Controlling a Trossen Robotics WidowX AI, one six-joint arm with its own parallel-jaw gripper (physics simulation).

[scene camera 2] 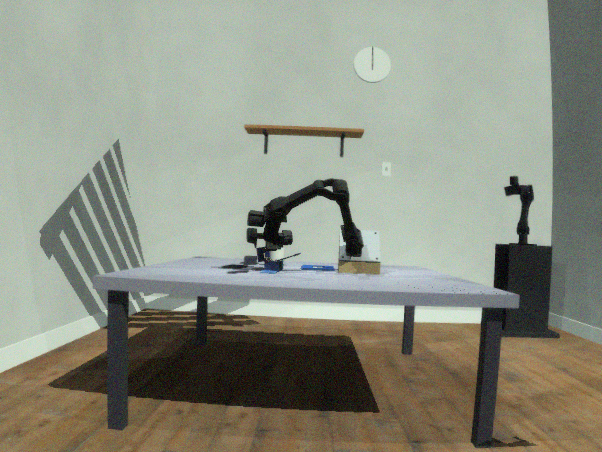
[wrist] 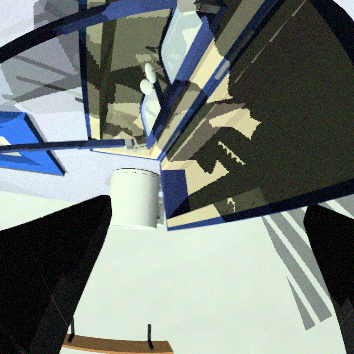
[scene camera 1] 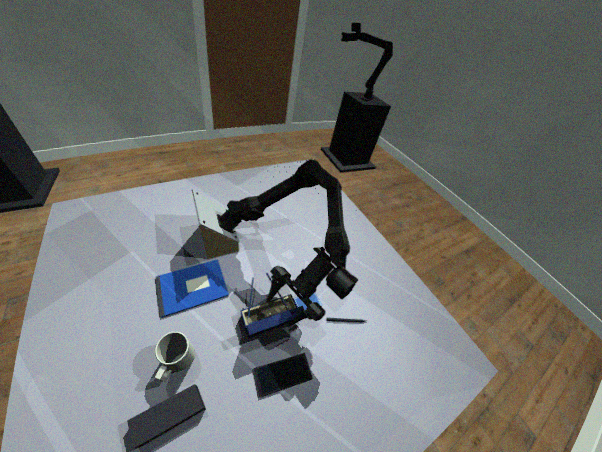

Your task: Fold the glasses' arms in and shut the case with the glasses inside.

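Pixels of known places: gripper, fingertip midpoint: [wrist: 213,211] [scene camera 1: 277,314]; arm's base, link origin: [scene camera 2: 354,250] [scene camera 1: 224,224].
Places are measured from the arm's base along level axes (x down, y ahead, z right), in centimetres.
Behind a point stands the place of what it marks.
The blue glasses case [scene camera 1: 253,326] {y 38.4, x 0.1, z -0.2 cm} [scene camera 2: 273,265] {y 32.4, x 7.2, z -15.0 cm} [wrist: 175,190] {y 38.0, x 3.2, z 1.2 cm} is open on the table, with a cream lining. Its lid [wrist: 290,115] {y 38.7, x 3.6, z -10.9 cm} stands raised on the right in the wrist view. The glasses [scene camera 1: 251,300] {y 29.1, x 4.2, z -1.8 cm} [wrist: 182,45] {y 34.7, x 6.9, z -9.5 cm} are in the case; their light lenses show in the wrist view. Their thin dark-blue arms are unfolded: one arm [wrist: 60,146] sticks out left past the case rim, and the other curves across the top of the wrist view. My gripper [scene camera 1: 287,306] [wrist: 213,211] {y 37.1, x 0.4, z -7.4 cm} is open and empty, its fingers wide apart close over the case. In scene camera 2 its fingertips are hard to make out.
A white mug [scene camera 1: 174,350] {y 35.4, x 8.8, z 21.7 cm} [wrist: 135,197] {y 36.9, x 5.1, z 16.5 cm}, a dark box [scene camera 1: 165,417] {y 51.0, x 6.2, z 24.6 cm} and a black phone [scene camera 1: 282,375] {y 51.2, x 8.8, z -4.6 cm} lie around the case. A blue book [scene camera 1: 172,297] {y 18.9, x 8.8, z 20.9 cm} [wrist: 37,160] {y 21.1, x 8.8, z 17.4 cm} lies beyond it. A pen [scene camera 1: 346,320] {y 43.7, x 8.9, z -29.8 cm} and small blue pad [scene camera 1: 310,301] are close by.
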